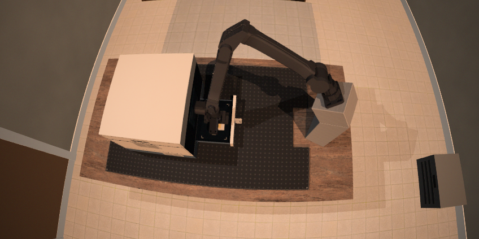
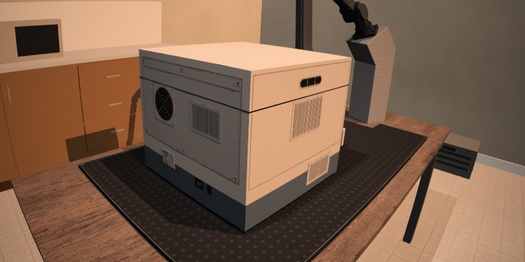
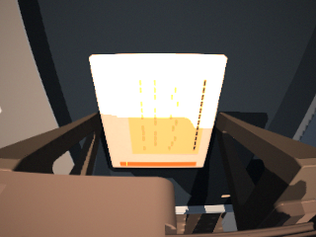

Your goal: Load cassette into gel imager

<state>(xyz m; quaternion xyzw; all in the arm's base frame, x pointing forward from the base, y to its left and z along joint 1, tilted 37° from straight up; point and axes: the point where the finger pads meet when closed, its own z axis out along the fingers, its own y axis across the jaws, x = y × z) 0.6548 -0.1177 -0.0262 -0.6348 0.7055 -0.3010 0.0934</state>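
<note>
Now: the finished cassette 1 cm to the right of my hand and 1 cm below it.
</note>
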